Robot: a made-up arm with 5 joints.
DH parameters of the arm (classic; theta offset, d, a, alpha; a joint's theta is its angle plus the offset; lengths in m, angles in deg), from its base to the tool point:
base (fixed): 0 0 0.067 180
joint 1: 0 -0.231 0.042 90
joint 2: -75.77 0 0.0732 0
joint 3: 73.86 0 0.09 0
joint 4: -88.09 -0.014 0 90
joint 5: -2.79 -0.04 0 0
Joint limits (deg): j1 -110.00..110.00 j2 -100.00..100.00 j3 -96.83..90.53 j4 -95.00..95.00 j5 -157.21..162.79
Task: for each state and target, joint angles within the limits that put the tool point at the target. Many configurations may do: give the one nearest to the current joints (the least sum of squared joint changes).
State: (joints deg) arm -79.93 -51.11 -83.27 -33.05 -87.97
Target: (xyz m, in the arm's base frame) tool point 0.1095 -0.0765 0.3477
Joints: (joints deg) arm -109.85 -36.30 -96.83 -68.47 -87.97
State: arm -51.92 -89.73 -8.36 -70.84 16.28
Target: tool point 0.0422 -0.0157 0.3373
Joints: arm -3.85 -98.50 37.12 -90.91 16.28
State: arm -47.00 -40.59 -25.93 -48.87 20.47
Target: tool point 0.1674 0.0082 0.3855
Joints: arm -12.66 -34.62 5.53 -52.11 20.47
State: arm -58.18 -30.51 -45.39 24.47 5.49
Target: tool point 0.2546 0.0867 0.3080
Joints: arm -28.69 16.85 -29.26 23.88 5.49
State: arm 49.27 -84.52 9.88 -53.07 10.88
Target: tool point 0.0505 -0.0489 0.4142
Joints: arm 92.91 -41.47 -17.02 -36.23 10.88
